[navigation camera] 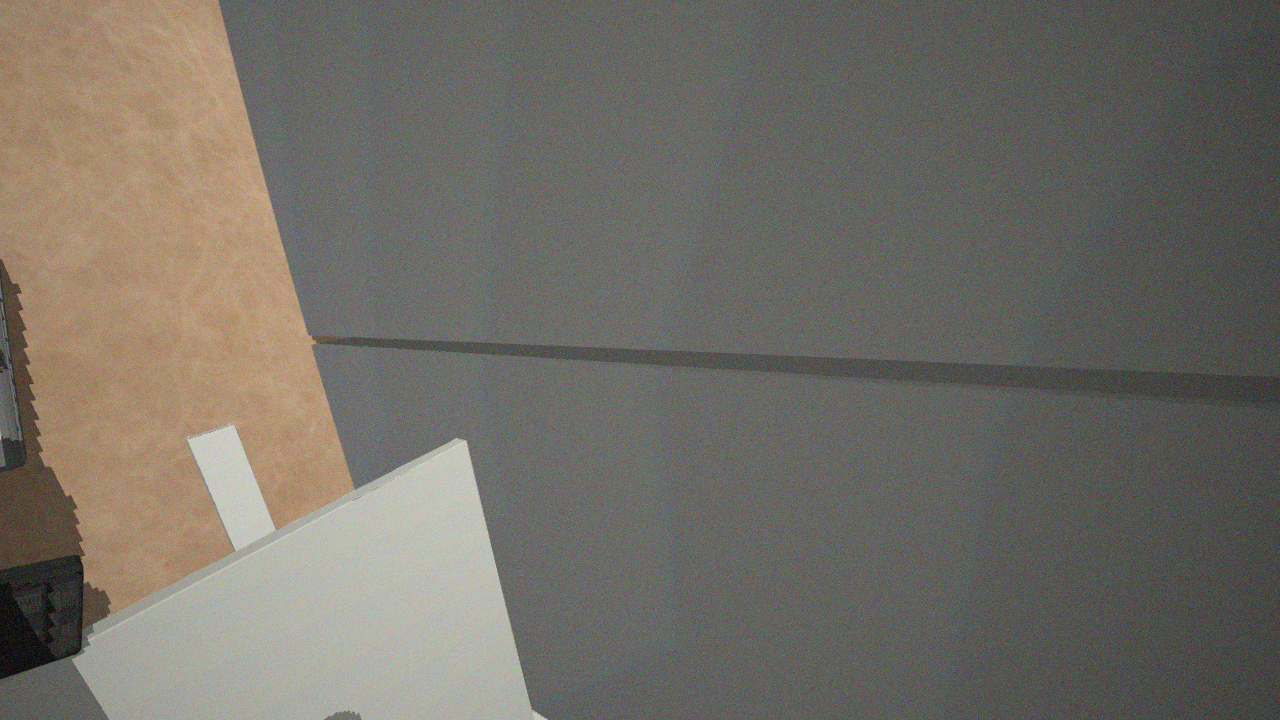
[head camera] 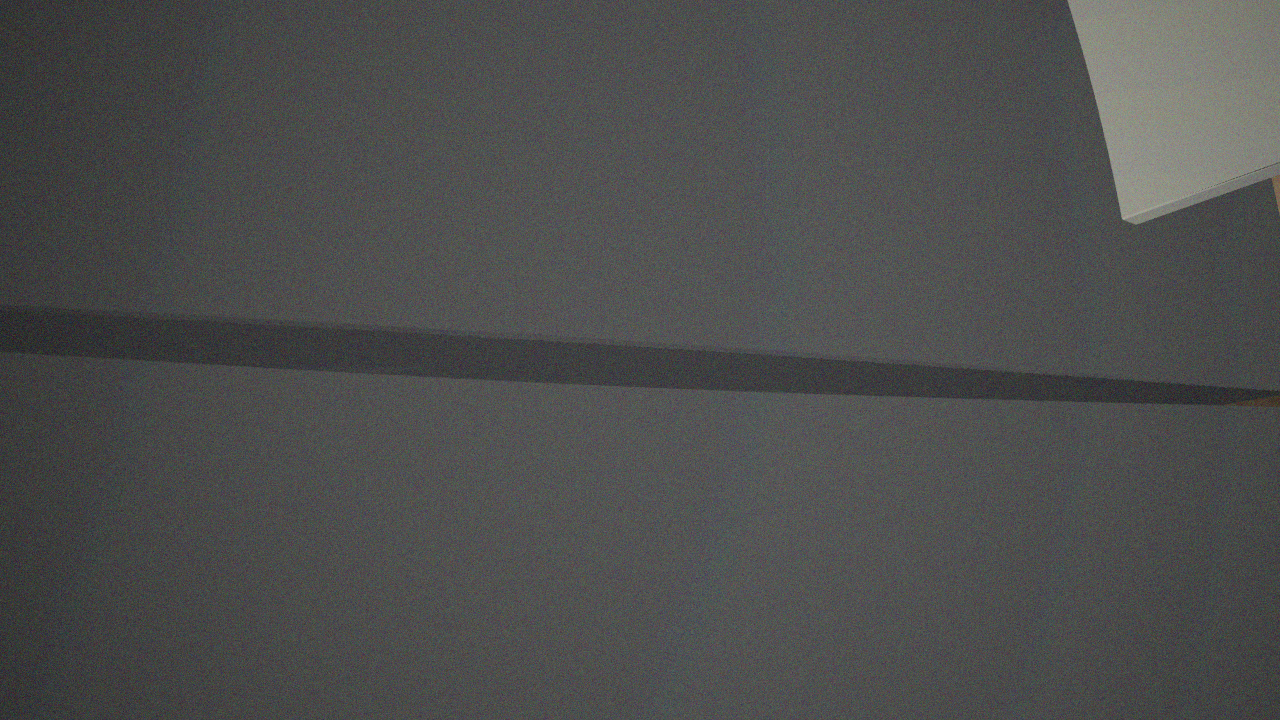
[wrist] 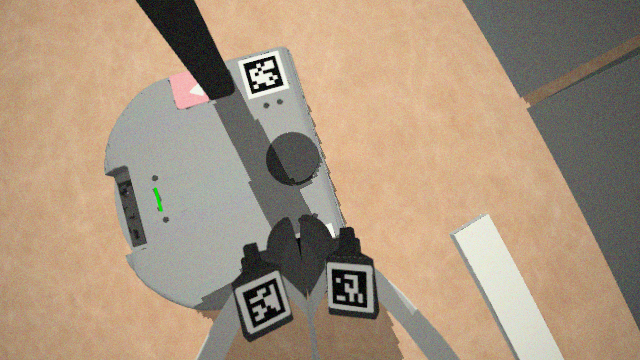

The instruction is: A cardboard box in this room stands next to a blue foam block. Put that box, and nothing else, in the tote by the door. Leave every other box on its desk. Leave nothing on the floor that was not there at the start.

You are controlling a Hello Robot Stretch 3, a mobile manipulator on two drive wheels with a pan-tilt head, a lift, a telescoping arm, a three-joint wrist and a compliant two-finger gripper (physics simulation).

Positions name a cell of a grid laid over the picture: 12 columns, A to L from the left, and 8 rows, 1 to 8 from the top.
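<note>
My gripper (wrist: F6), visible. White desk (navigation camera: D7) (head camera: L2), visible.
</note>
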